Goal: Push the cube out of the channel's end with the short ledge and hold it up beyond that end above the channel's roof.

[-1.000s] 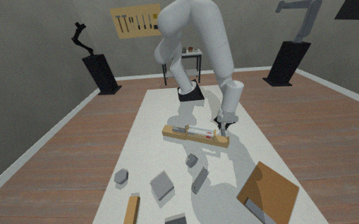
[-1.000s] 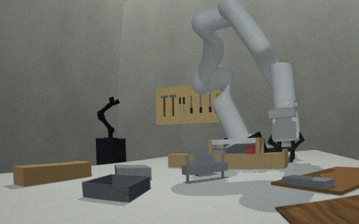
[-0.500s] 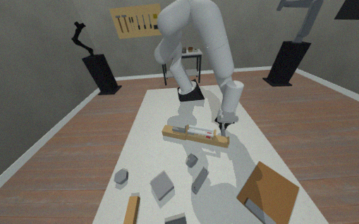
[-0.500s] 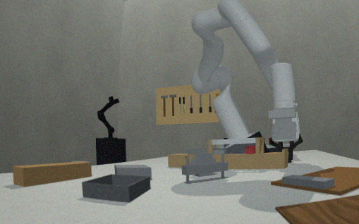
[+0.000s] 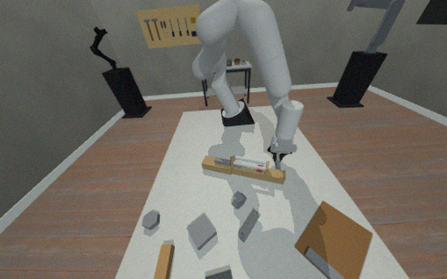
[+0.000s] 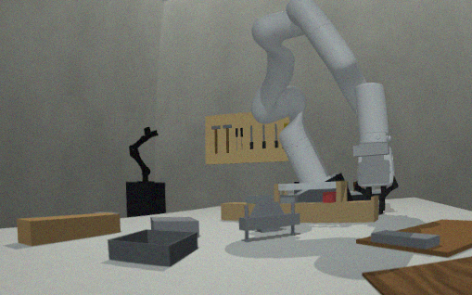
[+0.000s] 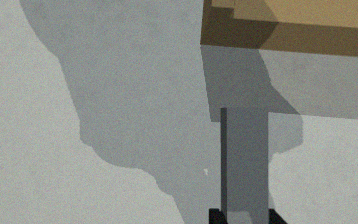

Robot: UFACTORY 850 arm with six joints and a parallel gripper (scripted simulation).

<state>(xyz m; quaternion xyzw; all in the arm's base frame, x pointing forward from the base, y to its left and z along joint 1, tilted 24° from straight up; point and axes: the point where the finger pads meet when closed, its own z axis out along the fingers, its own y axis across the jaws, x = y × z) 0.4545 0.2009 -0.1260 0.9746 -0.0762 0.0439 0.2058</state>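
The channel is 90 mm ahead of my hand, 170 mm to the right of it and 30 mm above it. Also, from my hand: grey stick (10 mm below); red cube (100 mm ahead, 120 mm to the right, 30 mm above); grey tray (530 mm ahead, 280 mm to the right, 20 mm below).
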